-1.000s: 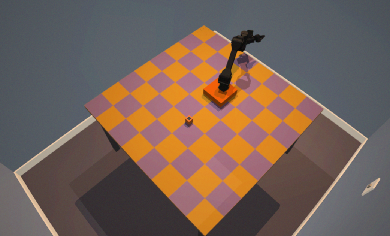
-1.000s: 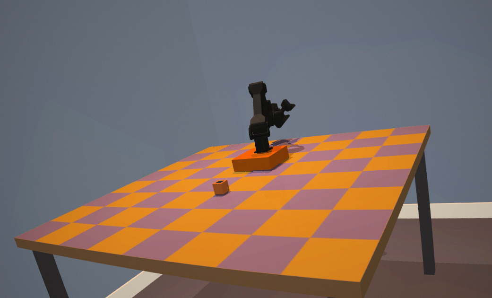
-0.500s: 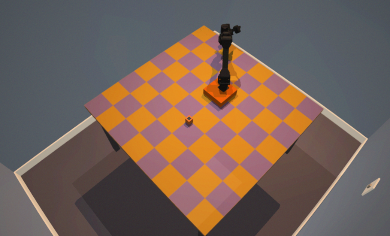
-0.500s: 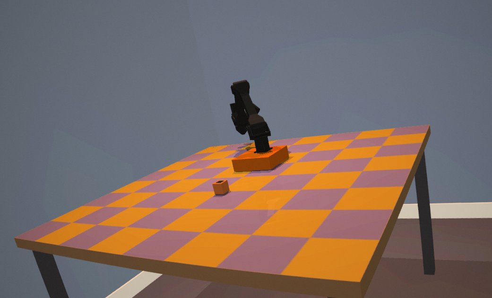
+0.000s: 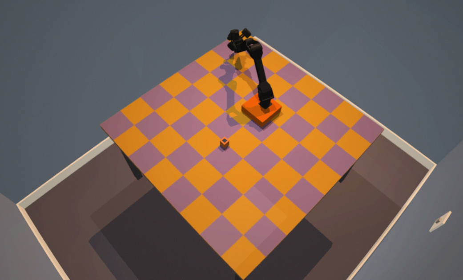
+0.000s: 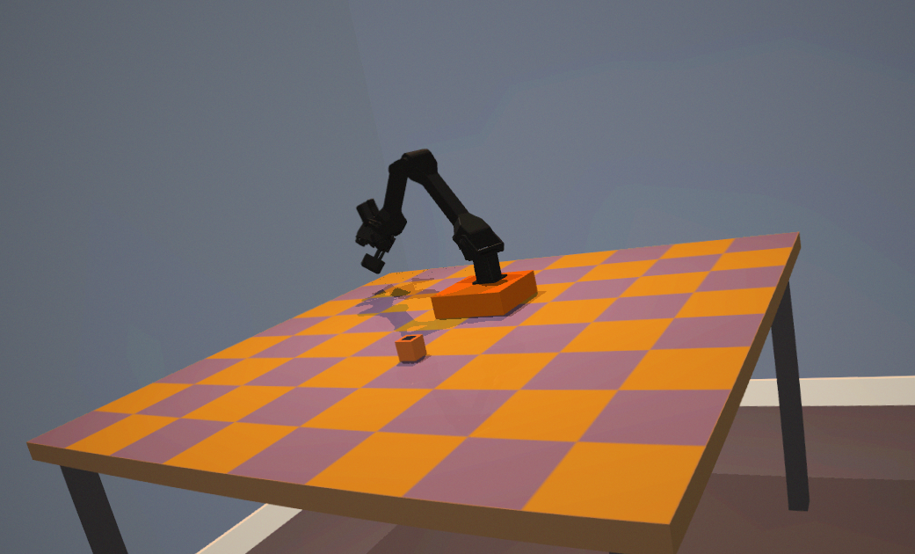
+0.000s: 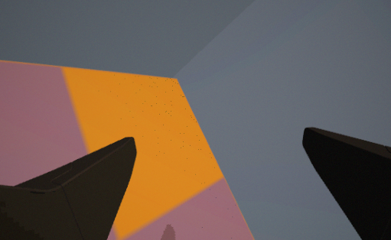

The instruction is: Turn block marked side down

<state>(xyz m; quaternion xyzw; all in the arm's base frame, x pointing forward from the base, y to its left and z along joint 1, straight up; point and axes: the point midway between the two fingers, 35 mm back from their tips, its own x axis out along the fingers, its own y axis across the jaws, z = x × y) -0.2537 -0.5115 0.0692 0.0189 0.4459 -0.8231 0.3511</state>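
Right now my gripper tip is 65 cm short of the small orange block, 56 cm to the right of it and 8 cm above it.
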